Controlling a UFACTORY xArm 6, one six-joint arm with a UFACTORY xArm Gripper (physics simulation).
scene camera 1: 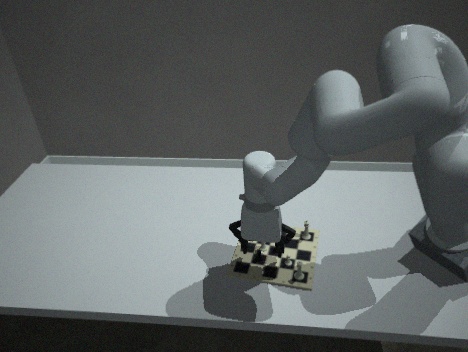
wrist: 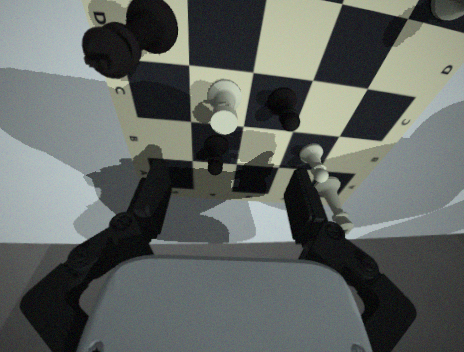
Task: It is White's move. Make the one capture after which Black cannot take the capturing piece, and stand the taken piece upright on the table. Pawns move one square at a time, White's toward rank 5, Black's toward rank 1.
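Frame: origin at the arm's base, x ahead, y left, z up, level; centimetres.
Seen in the pictures: gripper, fingertip midpoint: (scene camera 1: 262, 252) (wrist: 230, 177); arm's base, link origin: (scene camera 1: 454, 228).
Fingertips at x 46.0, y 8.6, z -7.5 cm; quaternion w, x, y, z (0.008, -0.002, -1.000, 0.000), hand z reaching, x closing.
Observation:
Offsets run from my fingertips to a thing's top centre. Level surfaces: height alone.
On the chessboard @[dx -2.8, dy -4.0, dz -3.1 cm] (scene camera 1: 314, 260) (wrist: 285, 40), a white piece @[dx +0.6, dy -4.4, dz +0.2 cm] (scene camera 1: 263, 247) (wrist: 223, 107) with a flat round top stands on C4. A black pawn @[dx +1.1, dy -0.5, dz +0.1 cm] (scene camera 1: 258, 256) (wrist: 216, 150) stands on B4, another black pawn @[dx -3.2, dy -4.4, dz +0.1 cm] (wrist: 284, 105) on C3. A large black piece @[dx +4.5, dy -8.0, dz +3.2 cm] (wrist: 120, 42) is on D5. A white pawn @[dx -6.7, dy -0.2, dz +0.1 cm] (scene camera 1: 287, 261) (wrist: 314, 159) is on B2 and a taller white piece @[dx -9.9, dy +3.8, dz +2.2 cm] (scene camera 1: 300, 272) (wrist: 332, 197) on A1. My gripper (scene camera 1: 262, 248) (wrist: 230, 177) is open and empty, fingers spread above the board's A and B side. In the scene view it hides D5 and C3.
Another tall white piece @[dx -10.6, dy -11.0, dz +3.2 cm] (scene camera 1: 306, 231) (wrist: 448, 7) stands at the board's far right corner, cut off in the wrist view. The board lies on a pale table @[dz -3.7 cm] (scene camera 1: 125, 215). Shadows of the arm fall over the board's near side. The robot base stands at the right.

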